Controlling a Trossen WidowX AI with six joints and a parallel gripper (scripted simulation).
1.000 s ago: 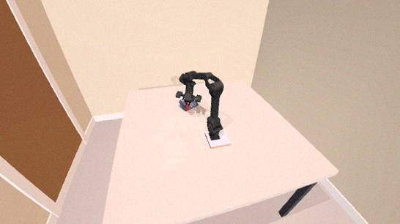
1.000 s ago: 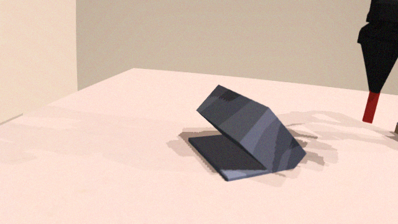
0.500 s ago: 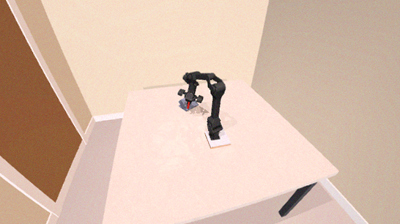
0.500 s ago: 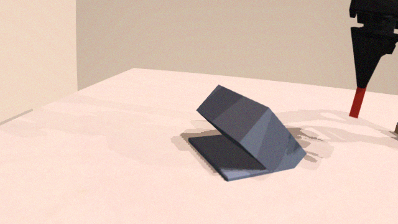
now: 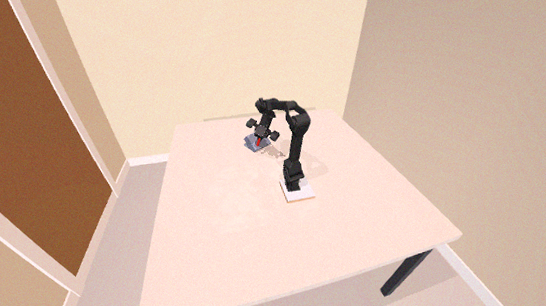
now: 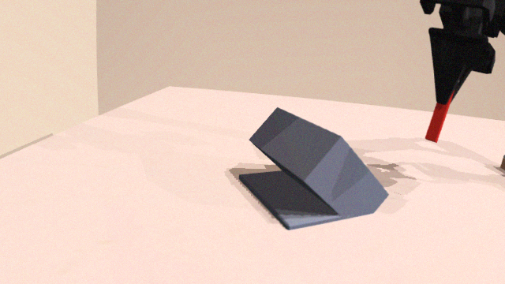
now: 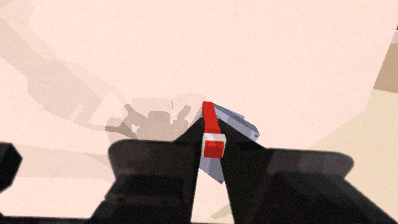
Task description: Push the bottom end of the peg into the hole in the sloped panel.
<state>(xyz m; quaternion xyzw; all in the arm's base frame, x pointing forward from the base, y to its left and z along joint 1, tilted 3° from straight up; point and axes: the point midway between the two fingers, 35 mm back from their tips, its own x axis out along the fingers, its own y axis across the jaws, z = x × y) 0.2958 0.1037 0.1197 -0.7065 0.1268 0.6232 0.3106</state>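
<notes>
My gripper tip is 130 mm short of the sloped grey-blue panel, 10 mm to the left of it and 90 mm above it. Round my gripper tip: red peg: 20 mm above; then thin grey base plate: 140 mm ahead, 120 mm below.
</notes>
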